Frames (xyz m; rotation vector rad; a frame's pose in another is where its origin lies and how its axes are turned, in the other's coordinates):
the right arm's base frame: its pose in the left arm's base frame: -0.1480 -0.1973 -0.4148 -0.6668 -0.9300 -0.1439
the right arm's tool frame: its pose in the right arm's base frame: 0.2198 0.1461 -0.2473 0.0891 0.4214 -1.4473
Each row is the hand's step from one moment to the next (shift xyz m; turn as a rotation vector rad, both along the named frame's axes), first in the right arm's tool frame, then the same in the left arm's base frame.
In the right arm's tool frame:
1: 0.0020 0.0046 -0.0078 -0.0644 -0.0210 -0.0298
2: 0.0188 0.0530 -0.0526 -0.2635 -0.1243 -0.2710
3: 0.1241 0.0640 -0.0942 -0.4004 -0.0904 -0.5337
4: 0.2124 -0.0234 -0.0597 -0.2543 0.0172 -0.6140
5: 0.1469 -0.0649 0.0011 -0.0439 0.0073 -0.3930
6: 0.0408 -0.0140 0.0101 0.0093 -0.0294 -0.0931
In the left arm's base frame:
1: 0.0082 -0.0038 -0.0020 0.0088 0.0468 -0.0567
2: 0.0721 -0.0271 0.0022 0.0998 0.1356 -0.3605
3: 0.0962 -0.1372 0.0169 0.3041 0.1802 -0.5730
4: -0.0018 -0.2211 0.0186 0.4231 0.0338 -0.5117
5: -0.0655 -0.1461 0.0127 0.2561 -0.0895 -0.2878
6: -0.0212 -0.0367 0.0129 0.0347 -0.0442 -0.0804

